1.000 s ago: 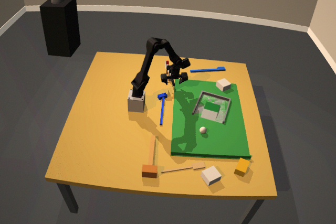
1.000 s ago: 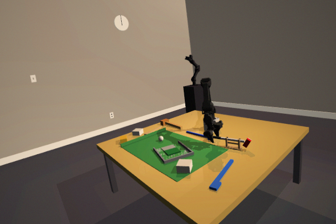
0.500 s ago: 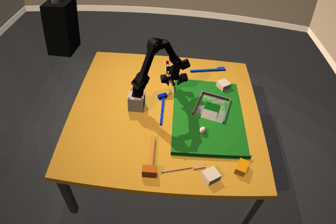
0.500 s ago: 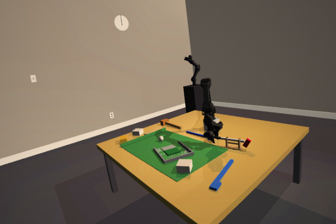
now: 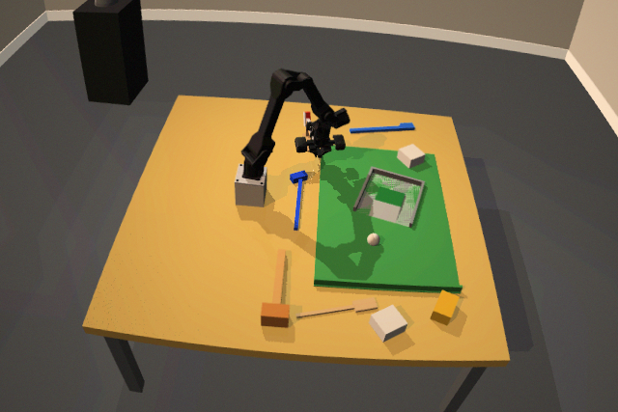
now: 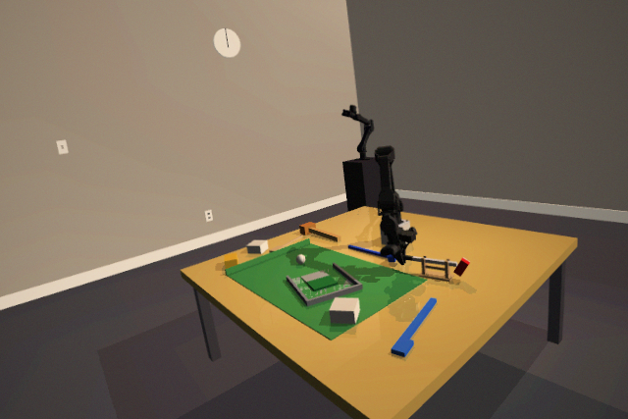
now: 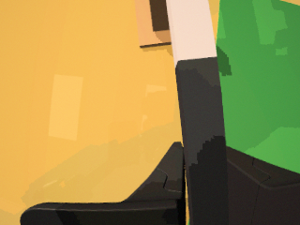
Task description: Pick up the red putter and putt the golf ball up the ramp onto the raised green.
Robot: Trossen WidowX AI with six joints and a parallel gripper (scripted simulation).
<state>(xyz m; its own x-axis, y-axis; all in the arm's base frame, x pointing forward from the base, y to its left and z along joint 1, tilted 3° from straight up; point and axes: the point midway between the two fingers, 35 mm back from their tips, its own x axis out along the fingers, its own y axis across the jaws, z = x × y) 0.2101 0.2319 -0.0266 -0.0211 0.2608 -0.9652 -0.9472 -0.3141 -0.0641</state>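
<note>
Right now the red putter is 11 cm to the left of my gripper tip, 4 cm behind it and 3 cm above it. The rest, counted from my gripper tip: rack (12 cm to the left, 4 cm behind); blue putter (23 cm to the right, 4 cm behind, 2 cm below); green mat (28 cm ahead, 23 cm to the right, 3 cm below).
</note>
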